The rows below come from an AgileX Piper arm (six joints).
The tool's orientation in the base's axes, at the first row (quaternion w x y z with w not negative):
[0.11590 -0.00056 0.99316 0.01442]
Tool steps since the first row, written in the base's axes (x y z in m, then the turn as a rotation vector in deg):
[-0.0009 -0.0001 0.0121 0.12 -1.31 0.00]
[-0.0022 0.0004 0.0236 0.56 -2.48 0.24]
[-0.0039 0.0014 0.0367 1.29 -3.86 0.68]
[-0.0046 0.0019 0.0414 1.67 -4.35 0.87]
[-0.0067 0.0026 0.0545 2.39 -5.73 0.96]
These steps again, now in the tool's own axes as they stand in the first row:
[-0.0019 0.0002 -0.0120 -0.12 -1.31 -0.01]
[-0.0033 0.0011 -0.0235 -0.61 -2.47 -0.18]
[-0.0047 0.0025 -0.0366 -1.42 -3.84 -0.48]
[-0.0051 0.0031 -0.0413 -1.84 -4.33 -0.59]
[-0.0060 0.0042 -0.0545 -2.56 -5.71 -0.55]

